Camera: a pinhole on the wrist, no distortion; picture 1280 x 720 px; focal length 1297.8 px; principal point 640.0 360.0 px. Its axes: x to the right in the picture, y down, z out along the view. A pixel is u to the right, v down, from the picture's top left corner.
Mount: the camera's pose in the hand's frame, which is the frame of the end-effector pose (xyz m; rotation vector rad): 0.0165 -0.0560 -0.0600 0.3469 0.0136 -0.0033
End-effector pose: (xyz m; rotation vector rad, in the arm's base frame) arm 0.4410 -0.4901 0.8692 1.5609 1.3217 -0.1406
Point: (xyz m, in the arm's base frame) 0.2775 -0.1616 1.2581
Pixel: behind the camera
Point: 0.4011 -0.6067 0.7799
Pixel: 242 455
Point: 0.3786 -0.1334 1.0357
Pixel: behind the camera
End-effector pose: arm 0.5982 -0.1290 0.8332 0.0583 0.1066 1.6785
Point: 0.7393 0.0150 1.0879
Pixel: 1024 535
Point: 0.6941 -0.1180 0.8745
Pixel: 432 406
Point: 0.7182 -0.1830 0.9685
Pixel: 76 543
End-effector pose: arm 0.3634 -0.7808 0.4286 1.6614 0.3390 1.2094
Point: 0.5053 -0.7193 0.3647
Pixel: 1086 226
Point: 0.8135 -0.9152 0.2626
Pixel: 635 406
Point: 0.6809 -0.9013 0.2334
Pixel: 429 324
